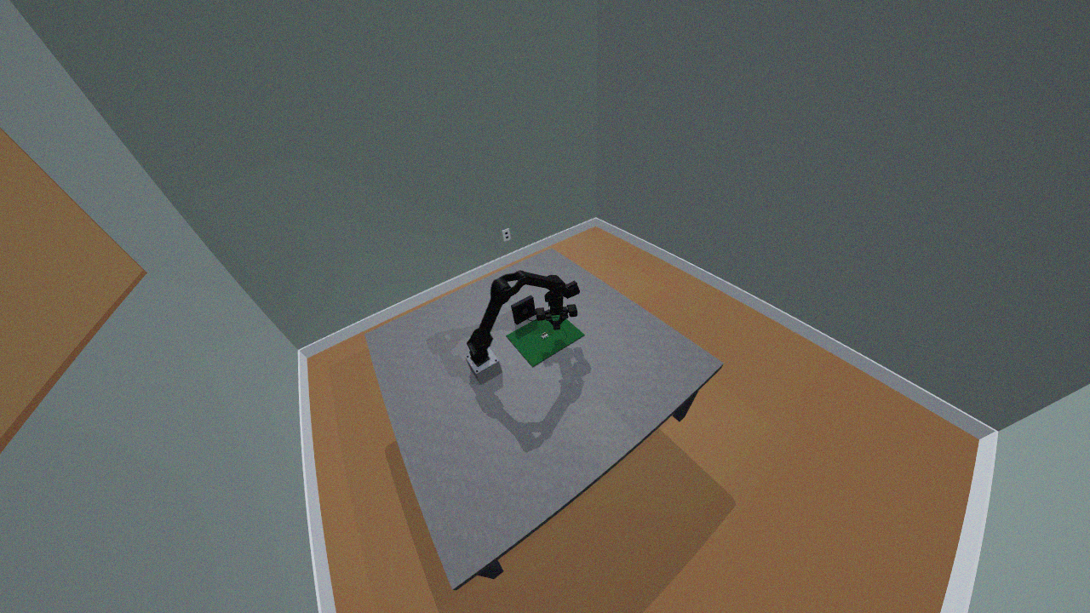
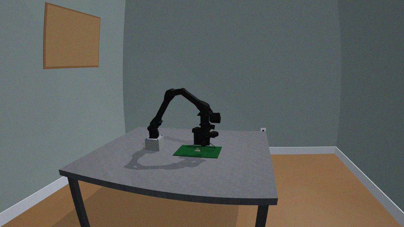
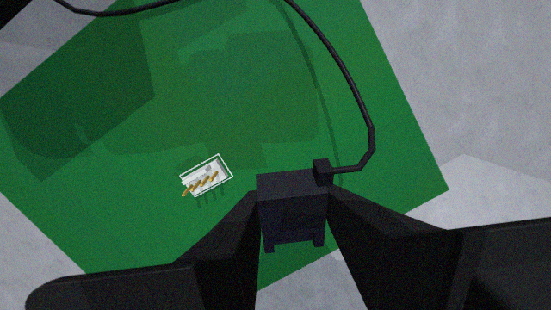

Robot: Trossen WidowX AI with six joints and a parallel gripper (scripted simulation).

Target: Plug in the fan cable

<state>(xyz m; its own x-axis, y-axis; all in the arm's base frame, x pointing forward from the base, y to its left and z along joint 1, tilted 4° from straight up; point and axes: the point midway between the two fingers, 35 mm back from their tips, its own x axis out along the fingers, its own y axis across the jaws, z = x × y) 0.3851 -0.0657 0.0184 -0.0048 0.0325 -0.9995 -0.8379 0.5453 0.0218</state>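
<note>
Right now the white four-pin fan header is 7 cm below my gripper tip, 6 cm behind it and 3 cm to the left of it. From my gripper tip the other things lie so: green board (8 cm below, 5 cm behind, 3 cm to the left); then black plug (1 cm to the right, 1 cm behind); then fan (19 cm to the left, 4 cm behind, 1 cm below).
</note>
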